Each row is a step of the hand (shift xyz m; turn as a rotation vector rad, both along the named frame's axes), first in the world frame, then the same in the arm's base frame.
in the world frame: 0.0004 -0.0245 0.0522 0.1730 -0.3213 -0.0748
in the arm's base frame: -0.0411 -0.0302 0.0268 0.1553 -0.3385 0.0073
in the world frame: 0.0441 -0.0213 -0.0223 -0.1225 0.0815 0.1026
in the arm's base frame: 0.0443 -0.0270 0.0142 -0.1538 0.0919 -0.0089
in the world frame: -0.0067 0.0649 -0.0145 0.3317 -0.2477 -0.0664
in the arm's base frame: 0.0094 0.0662 0.0013 0.2515 -0.3007 0.1487
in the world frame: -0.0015 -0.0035 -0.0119 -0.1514 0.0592 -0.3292
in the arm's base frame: 0.0082 -0.0016 -0.0093 0.1621 0.1286 -0.3033
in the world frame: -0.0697 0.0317 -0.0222 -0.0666 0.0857 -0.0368
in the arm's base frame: -0.0256 0.0478 -0.0585 -0.0103 0.1014 -0.0524
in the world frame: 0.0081 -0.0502 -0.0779 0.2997 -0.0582 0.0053
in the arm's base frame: 0.0637 -0.0409 -0.0540 0.1826 -0.1188 0.2139
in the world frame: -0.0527 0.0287 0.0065 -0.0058 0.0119 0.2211
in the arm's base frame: -0.0372 0.0379 -0.0287 -0.1747 -0.0141 0.1354
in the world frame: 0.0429 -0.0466 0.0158 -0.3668 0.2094 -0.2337
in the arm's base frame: 0.0131 -0.0560 0.0309 -0.0423 0.3072 -0.3699
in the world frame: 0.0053 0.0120 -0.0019 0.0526 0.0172 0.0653
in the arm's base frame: 0.0053 0.0108 0.0056 -0.0169 -0.0021 0.0839
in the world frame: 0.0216 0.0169 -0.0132 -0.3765 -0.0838 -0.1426
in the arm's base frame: 0.0245 0.0136 0.0120 -0.1297 0.0134 -0.3900
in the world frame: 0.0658 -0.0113 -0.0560 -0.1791 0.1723 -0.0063
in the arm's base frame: 0.0845 -0.0177 0.0119 -0.1017 0.2049 -0.0973
